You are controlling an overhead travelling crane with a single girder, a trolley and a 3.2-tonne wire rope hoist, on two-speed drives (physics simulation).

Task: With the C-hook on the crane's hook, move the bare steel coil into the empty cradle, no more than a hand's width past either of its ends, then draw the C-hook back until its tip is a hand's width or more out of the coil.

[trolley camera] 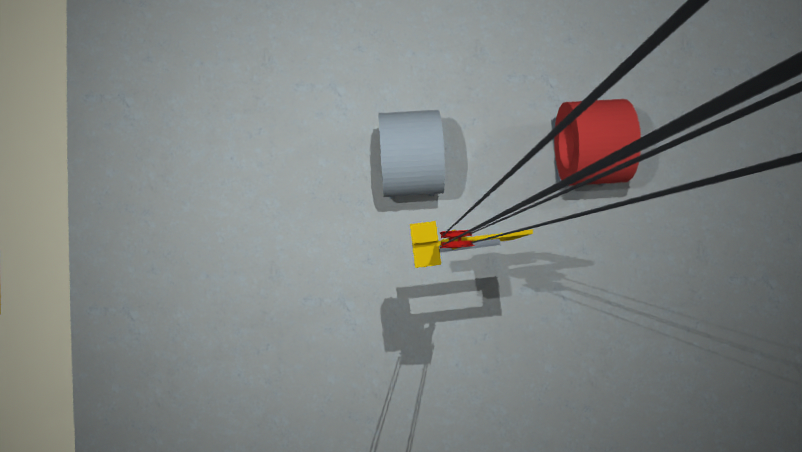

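The bare steel coil [412,151] is grey and lies on its side at upper centre, its bore hidden from above. The C-hook [426,255] hangs below the coil in the view, apart from it, with no coil on it. Its yellow block is at the left, and a yellow arm and a thin grey lower arm reach right from it. The red hook block [456,238] sits over the C-hook and partly hides it. The empty cradle does not show in this view.
A red coil [609,126] lies at the upper right, its bore opening showing on its left, with hoist ropes [645,134] crossing in front of it. A beige strip [33,224] runs along the left edge. Shadows of the C-hook and ropes fall on the grey floor [224,224].
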